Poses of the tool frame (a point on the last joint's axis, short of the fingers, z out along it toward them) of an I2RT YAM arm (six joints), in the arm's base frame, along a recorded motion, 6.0 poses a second.
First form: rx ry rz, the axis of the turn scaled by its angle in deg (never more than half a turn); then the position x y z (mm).
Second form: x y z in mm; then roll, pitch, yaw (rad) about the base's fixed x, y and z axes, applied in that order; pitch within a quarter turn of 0, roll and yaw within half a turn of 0. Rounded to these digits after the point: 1 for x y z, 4 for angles.
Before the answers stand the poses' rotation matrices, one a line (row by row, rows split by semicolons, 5 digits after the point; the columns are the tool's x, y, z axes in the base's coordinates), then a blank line. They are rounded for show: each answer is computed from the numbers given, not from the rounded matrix.
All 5 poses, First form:
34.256 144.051 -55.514 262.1 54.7 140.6
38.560 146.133 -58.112 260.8 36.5 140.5
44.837 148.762 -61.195 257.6 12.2 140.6
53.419 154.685 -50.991 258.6 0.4 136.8
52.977 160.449 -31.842 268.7 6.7 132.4
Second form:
-0.83757 0.51123 0.19266; 0.24972 0.67190 -0.69727; -0.48592 -0.53590 -0.69043
-0.84001 0.53059 0.11334; 0.30786 0.63813 -0.70570; -0.44677 -0.55790 -0.69939
-0.83199 0.55475 0.00630; 0.38975 0.59252 -0.70499; -0.39483 -0.58409 -0.70919
-0.79562 0.60376 -0.04958; 0.51489 0.63085 -0.58045; -0.31918 -0.48735 -0.81278
-0.80120 0.59814 0.01724; 0.54623 0.74282 -0.38710; -0.24434 -0.30073 -0.92188

262.1 54.7 140.6 -2.4815 0.5074 2.8518
260.8 36.5 140.5 -2.4683 0.4631 2.7903
257.6 12.2 140.6 -2.4526 0.4059 2.7035
258.6 0.4 136.8 -2.6015 0.3249 2.5672
268.7 6.7 132.4 -2.8263 0.2468 2.5432

